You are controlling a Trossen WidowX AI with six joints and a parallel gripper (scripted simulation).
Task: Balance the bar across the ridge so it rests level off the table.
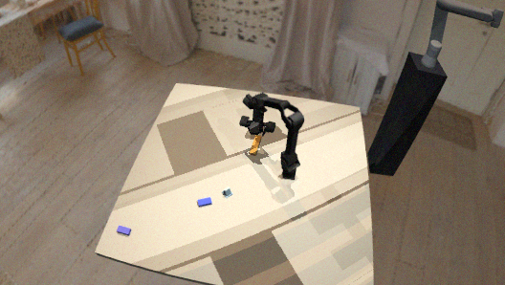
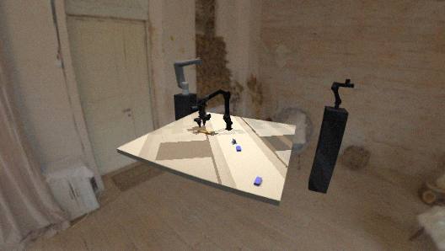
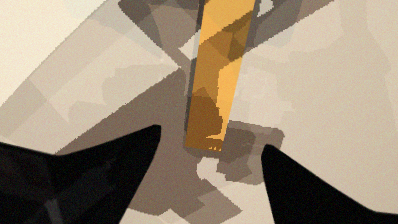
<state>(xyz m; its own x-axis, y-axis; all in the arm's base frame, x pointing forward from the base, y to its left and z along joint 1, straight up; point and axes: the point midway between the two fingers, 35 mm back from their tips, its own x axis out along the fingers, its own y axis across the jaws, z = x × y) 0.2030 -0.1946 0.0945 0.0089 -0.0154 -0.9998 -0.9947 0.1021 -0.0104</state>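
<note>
My gripper tip is now 50 mm above the orange bar and 30 mm to the right of it. The rest, counted from my gripper tip: blue block 440 mm to the left, 190 mm ahead, 50 mm below.
</note>
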